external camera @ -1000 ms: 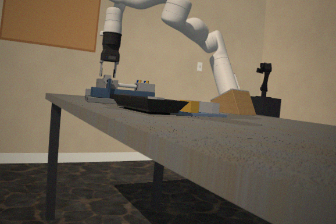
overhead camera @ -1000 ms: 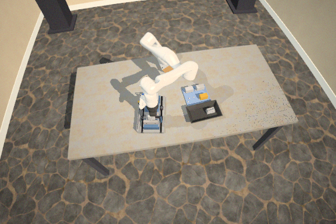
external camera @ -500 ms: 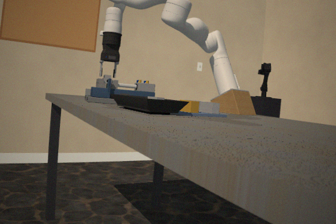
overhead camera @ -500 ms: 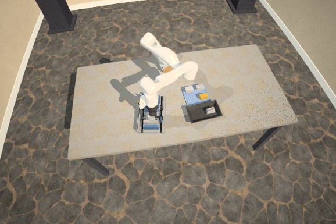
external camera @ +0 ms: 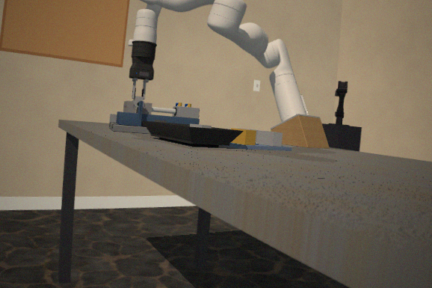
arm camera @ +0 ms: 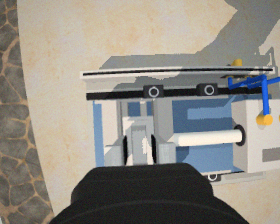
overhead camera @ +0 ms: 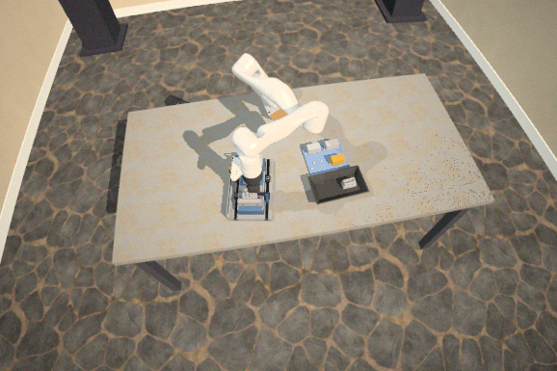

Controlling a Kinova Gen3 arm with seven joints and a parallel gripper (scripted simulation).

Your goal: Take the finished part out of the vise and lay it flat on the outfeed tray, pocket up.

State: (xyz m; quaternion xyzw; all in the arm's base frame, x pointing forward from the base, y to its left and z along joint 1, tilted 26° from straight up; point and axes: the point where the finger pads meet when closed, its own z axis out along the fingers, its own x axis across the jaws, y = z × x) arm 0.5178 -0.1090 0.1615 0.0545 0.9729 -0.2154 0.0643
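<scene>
Now: hand 70 mm past the vise, 10 mm to the right of it and 80 mm above it. Also, from my hand: yellow block: 160 mm behind, 410 mm to the left, 100 mm below; then blue fixture plate: 190 mm behind, 360 mm to the left, 120 mm below.
</scene>
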